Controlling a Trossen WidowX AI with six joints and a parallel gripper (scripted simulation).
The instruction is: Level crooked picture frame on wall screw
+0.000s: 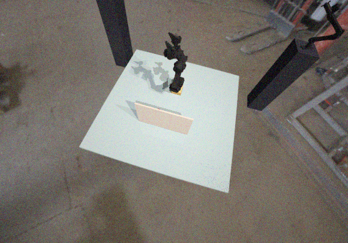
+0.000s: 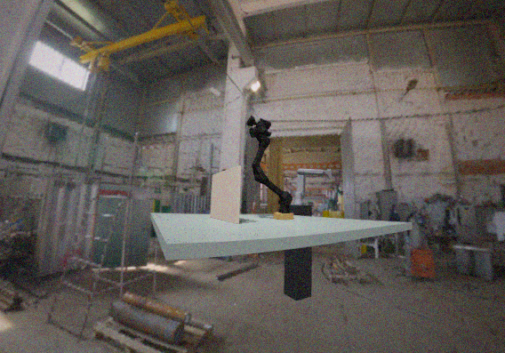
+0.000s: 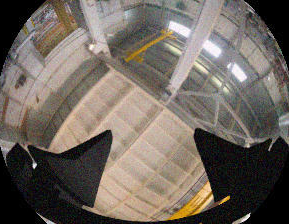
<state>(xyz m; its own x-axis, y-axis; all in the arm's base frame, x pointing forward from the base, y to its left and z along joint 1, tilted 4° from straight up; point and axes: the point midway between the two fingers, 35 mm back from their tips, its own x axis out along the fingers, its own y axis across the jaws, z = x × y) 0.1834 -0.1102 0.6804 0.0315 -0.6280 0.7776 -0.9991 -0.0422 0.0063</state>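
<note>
My gripper tip is 59 cm above the picture frame, 24 cm short of it and 5 cm to the right of it. Also, from my gripper tip: wall panel 60 cm below, 25 cm ahead, 6 cm to the left.
</note>
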